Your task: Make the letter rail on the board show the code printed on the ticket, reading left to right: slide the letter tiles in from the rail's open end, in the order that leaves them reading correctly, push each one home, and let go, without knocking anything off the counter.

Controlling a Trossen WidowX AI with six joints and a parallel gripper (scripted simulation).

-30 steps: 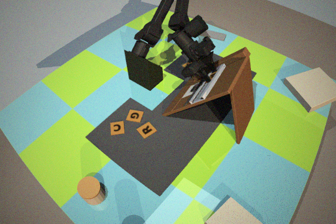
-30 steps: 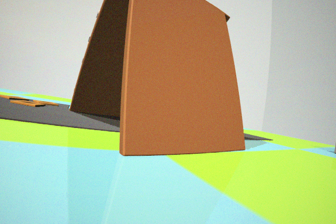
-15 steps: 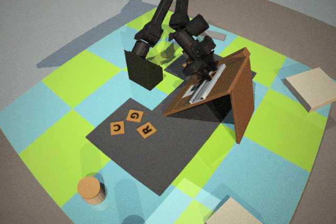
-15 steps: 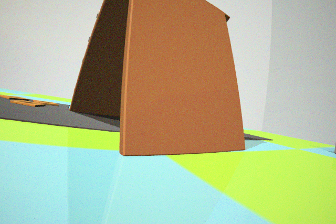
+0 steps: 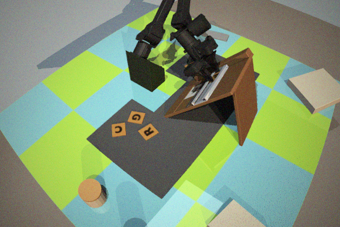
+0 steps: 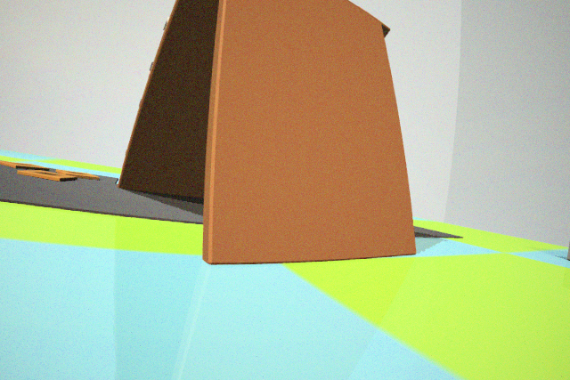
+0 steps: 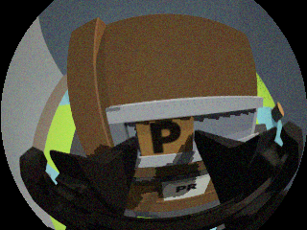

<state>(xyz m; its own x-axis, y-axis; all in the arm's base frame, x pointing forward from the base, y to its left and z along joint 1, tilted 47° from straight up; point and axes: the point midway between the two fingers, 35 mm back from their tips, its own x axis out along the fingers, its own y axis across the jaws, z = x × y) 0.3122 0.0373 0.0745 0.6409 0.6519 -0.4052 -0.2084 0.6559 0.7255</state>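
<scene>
My gripper tip is 80 mm above the white ticket, 60 mm past it and 40 mm to the left of it. Also, from my gripper tip: dark mat 170 mm below, 130 mm behind, 70 mm to the right; then grey slab 470 mm to the left, 300 mm behind, 160 mm below.
</scene>
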